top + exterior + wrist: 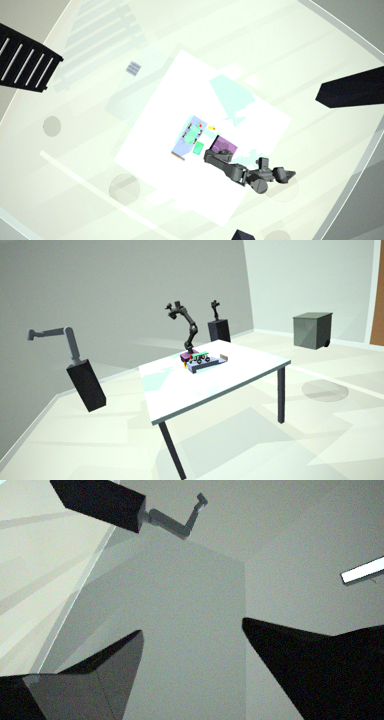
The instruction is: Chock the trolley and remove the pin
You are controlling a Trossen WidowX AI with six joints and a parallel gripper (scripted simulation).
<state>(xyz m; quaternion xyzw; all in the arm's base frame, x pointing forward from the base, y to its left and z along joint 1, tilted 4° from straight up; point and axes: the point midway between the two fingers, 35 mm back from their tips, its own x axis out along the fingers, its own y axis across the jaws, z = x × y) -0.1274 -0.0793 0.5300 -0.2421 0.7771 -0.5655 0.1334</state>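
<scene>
The yellow chock is 31 cm ahead of my gripper tip, 4 cm to the right of it and 60 cm below it. The rest, counted from my gripper tip: trolley (46 cm ahead, 8 cm to the left, 51 cm below); then red-headed stop pin (43 cm ahead, 2 cm to the right, 49 cm below); then ramp (46 cm ahead, 9 cm to the left, 57 cm below).
</scene>
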